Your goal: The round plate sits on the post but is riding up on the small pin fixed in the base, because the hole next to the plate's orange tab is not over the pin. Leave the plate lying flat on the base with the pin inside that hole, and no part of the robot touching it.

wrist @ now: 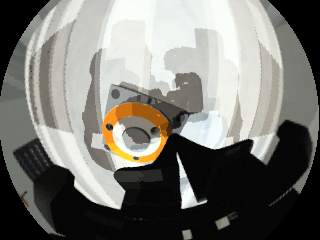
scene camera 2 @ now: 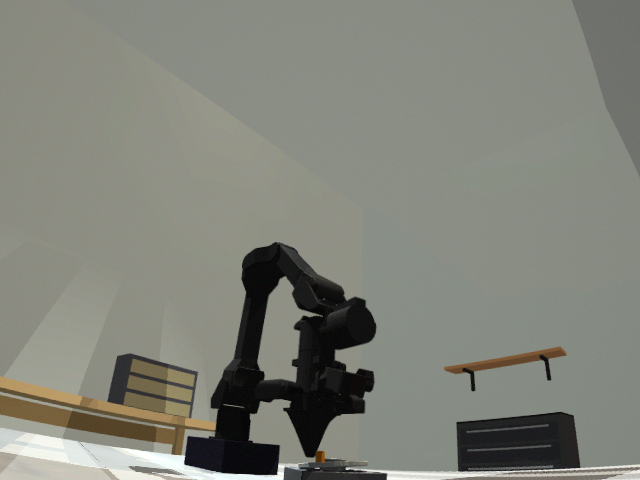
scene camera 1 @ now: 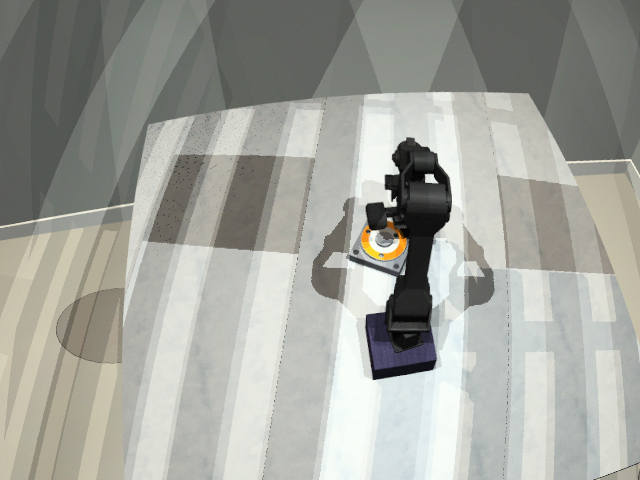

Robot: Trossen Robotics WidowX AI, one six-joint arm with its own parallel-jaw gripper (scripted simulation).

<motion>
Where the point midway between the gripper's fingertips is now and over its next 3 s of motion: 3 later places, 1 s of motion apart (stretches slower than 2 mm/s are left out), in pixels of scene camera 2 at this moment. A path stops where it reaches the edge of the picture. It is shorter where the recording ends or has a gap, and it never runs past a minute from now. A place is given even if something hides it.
The gripper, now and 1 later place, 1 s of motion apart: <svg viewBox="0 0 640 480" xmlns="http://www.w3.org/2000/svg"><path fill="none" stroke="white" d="M309 457L331 456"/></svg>
</motion>
